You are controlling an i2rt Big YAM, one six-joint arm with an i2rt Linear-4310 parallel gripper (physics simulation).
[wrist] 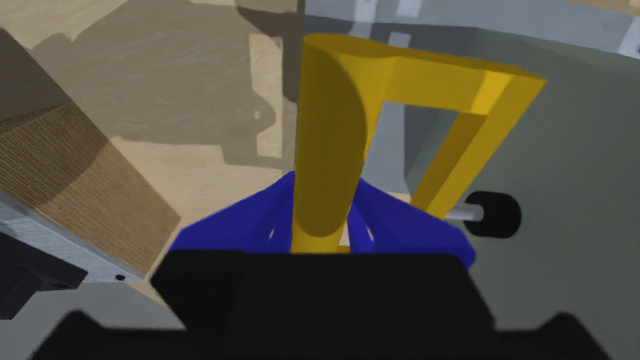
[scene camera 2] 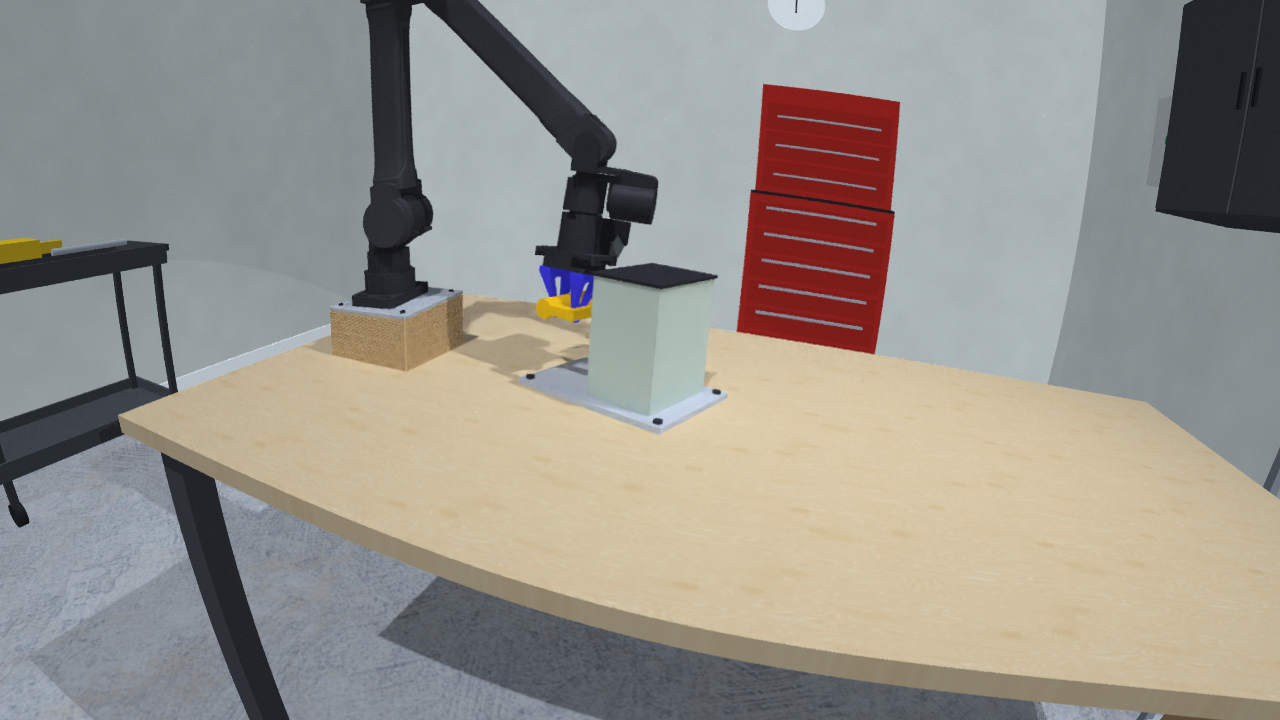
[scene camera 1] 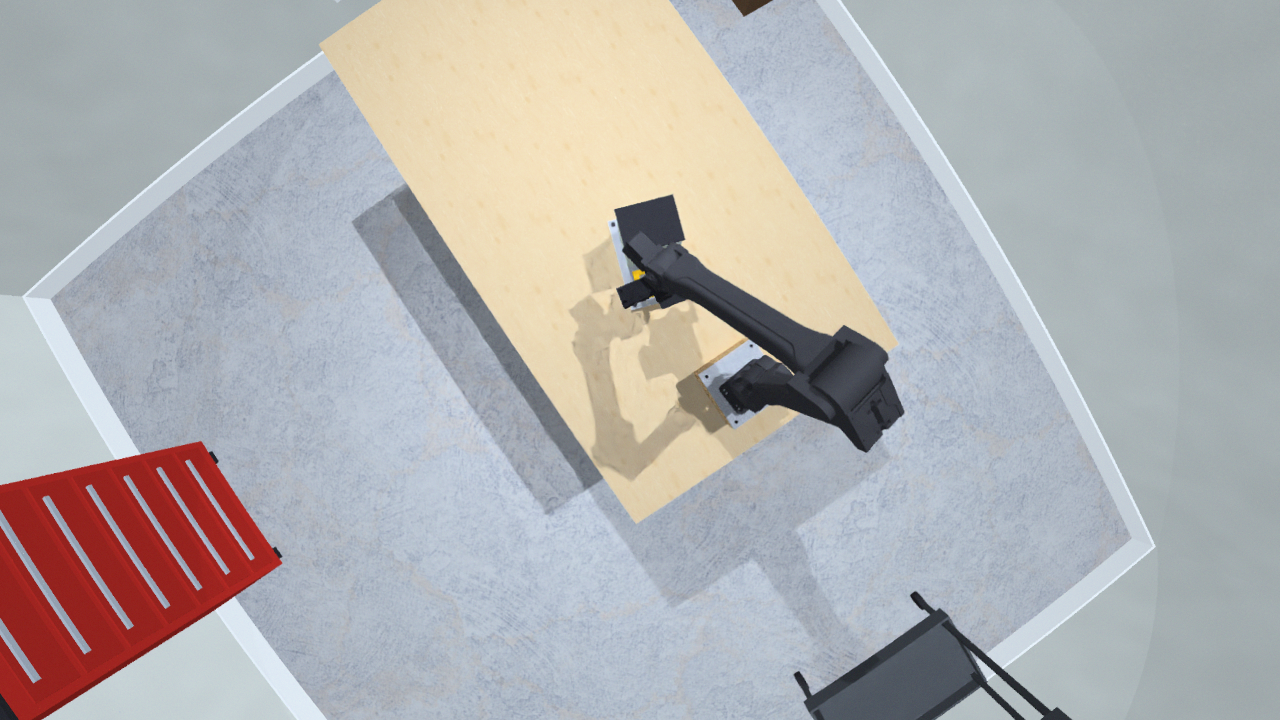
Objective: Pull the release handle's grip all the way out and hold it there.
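Note:
The release handle's yellow grip (scene camera 1: 638, 274) (scene camera 2: 549, 308) (wrist: 330, 135) is a thick round bar on an open rectangular frame. My gripper (scene camera 2: 572, 306) (wrist: 320, 180) points down, its blue fingers shut on the bar from both sides. In scene camera 1 the arm hides the fingers. The handle's housing (scene camera 2: 648, 344) (wrist: 560, 150) is a pale green box with a black lid (scene camera 1: 648, 219) (scene camera 2: 657, 274). In the wrist view a short stretch of metal rod (wrist: 465, 212) shows between the handle frame and a black collar (wrist: 494, 214) on the box. Black wrist parts cover the lower handle.
The housing stands on a grey base plate (scene camera 1: 622, 259) (scene camera 2: 554, 381) bolted to the wooden table (scene camera 1: 537, 134) (scene camera 2: 805, 501). The arm's wooden base block (scene camera 2: 371, 338) (wrist: 100, 175) stands beside it. A red drawer cabinet (scene camera 1: 134, 537) (scene camera 2: 819, 223) and a dark cart (scene camera 1: 904, 671) (scene camera 2: 80, 259) stand off the table.

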